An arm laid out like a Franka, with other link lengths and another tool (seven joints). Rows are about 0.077 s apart.
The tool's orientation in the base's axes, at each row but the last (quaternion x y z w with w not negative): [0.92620, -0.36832, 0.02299, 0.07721]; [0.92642, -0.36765, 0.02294, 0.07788]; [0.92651, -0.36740, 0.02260, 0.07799]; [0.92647, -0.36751, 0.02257, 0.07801]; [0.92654, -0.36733, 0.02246, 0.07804]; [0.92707, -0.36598, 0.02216, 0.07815]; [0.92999, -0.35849, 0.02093, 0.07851]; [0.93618, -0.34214, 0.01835, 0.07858]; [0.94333, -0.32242, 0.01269, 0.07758]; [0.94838, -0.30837, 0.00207, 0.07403]
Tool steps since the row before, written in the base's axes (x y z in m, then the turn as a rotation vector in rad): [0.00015, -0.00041, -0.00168, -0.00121, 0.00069, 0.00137]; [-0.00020, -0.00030, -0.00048, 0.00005, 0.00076, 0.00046]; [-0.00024, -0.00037, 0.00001, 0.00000, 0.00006, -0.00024]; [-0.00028, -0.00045, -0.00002, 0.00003, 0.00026, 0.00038]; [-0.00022, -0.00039, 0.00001, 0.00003, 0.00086, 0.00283]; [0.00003, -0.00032, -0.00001, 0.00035, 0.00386, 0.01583]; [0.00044, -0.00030, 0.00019, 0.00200, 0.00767, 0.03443]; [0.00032, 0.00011, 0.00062, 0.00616, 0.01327, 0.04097]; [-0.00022, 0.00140, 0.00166, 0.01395, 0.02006, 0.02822]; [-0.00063, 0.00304, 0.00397, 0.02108, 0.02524, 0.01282]
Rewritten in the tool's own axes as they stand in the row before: [0.00022, -0.00002, 0.00172, -0.00121, 0.00051, -0.00145]; [0.00001, 0.00029, 0.00052, -0.00043, -0.00052, -0.00058]; [0.00008, 0.00043, 0.00005, -0.00006, -0.00007, 0.00023]; [0.00010, 0.00051, 0.00010, -0.00012, -0.00016, -0.00042]; [0.00010, 0.00043, 0.00006, -0.00028, -0.00028, -0.00293]; [0.00024, 0.00021, 0.00006, -0.00079, -0.00098, -0.01625]; [0.00054, -0.00005, -0.00015, -0.00033, -0.00243, -0.03525]; [0.00023, -0.00021, -0.00064, -0.00014, -0.00845, -0.04268]; [-0.00090, -0.00073, -0.00185, 0.00097, -0.02026, -0.03134]; [-0.00209, -0.00151, -0.00433, 0.00295, -0.03072, -0.01714]
